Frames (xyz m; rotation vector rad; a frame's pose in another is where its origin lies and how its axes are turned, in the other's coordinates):
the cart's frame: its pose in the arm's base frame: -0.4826 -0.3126 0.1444 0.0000 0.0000 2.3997
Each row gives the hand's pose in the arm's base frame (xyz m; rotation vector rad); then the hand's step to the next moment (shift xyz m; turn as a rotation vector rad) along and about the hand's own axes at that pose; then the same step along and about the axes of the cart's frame.
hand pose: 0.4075 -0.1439 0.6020 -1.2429 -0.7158 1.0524
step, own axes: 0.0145 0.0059 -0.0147 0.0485 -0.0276 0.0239
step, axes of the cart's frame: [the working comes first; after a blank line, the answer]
step, axes of the arm's base frame: 0.0172 0.0074 -0.0104 0.0038 0.0543 0.0269

-0.0077 -0.0171 -0.0104 0.0339 -0.0426 0.0269
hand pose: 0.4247 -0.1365 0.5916 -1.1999 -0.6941 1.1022
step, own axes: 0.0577 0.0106 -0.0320 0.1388 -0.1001 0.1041
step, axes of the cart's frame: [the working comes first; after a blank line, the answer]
step, axes of the arm's base frame: 0.0457 0.0415 -0.0256 -0.0146 0.1690 0.1065

-0.0056 -0.0615 -0.0256 0.1250 -0.1147 0.1065
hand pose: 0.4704 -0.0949 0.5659 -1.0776 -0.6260 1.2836
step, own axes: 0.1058 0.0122 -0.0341 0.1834 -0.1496 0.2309
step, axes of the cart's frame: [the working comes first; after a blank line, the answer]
step, axes of the arm's base frame: 0.0479 0.0908 -0.0444 -0.0926 0.2509 0.1945

0.0260 -0.0993 -0.0444 0.2378 -0.1224 0.1945
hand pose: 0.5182 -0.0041 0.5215 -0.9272 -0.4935 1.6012
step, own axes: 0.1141 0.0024 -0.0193 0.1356 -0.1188 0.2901
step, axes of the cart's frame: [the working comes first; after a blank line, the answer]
step, axes of the arm's base frame: 0.0109 0.1050 -0.0474 -0.1570 0.2075 0.2212

0.0629 -0.0848 -0.0474 0.2560 -0.0469 0.2212
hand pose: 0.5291 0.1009 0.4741 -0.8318 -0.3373 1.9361
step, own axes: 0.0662 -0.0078 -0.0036 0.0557 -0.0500 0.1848
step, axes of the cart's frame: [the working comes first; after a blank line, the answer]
step, axes of the arm's base frame: -0.0122 0.0605 -0.0254 -0.1081 0.0930 0.1394

0.0499 -0.0363 -0.0254 0.1425 0.0044 0.1394
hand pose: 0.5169 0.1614 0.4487 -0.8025 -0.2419 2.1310
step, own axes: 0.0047 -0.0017 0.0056 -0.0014 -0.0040 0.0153
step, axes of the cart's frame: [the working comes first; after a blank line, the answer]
step, axes of the arm's base frame: -0.0045 0.0052 0.0029 -0.0063 0.0030 0.0143

0.0069 -0.0008 0.0029 0.0067 0.0020 0.0143
